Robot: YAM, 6 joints.
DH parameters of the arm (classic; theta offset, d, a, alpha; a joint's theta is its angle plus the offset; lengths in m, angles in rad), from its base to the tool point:
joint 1: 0 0.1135 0.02 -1.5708
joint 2: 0 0 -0.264 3.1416
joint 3: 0.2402 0 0.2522 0
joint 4: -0.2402 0 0.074 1.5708
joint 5: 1.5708 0 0 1.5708
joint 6: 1.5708 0.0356 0 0
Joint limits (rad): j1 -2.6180..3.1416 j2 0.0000..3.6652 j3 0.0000..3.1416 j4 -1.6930..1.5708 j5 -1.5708..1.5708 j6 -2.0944..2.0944
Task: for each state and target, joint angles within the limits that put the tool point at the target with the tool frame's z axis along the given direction. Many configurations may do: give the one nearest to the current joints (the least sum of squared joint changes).
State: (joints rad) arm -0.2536 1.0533 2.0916 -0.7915 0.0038 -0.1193
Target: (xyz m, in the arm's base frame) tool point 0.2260 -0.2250 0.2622 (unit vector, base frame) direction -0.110 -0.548 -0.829
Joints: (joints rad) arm -0.7293 1.6190 1.3175 -0.9402 0.5029 -0.1193
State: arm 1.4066 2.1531 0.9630 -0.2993 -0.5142 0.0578
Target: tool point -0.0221 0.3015 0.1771 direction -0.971 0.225 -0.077
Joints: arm 1.5283 1.6383 0.6668 0.5743 -1.3704 0.0578
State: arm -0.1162 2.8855 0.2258 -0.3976 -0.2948 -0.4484
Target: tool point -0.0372 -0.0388 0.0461 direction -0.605 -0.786 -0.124
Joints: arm 0.6042 2.8763 0.0020 -0.1367 0.3081 -0.4484
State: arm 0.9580 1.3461 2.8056 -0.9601 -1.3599 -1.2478
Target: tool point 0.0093 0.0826 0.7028 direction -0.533 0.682 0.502
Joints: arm 1.1196 1.6878 3.1406 -0.5317 -0.8892 -1.2478
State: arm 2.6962 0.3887 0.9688 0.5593 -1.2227 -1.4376
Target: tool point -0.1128 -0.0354 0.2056 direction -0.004 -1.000 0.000
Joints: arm 3.1398 0.5049 0.1244 0.3759 -1.5686 -1.4376
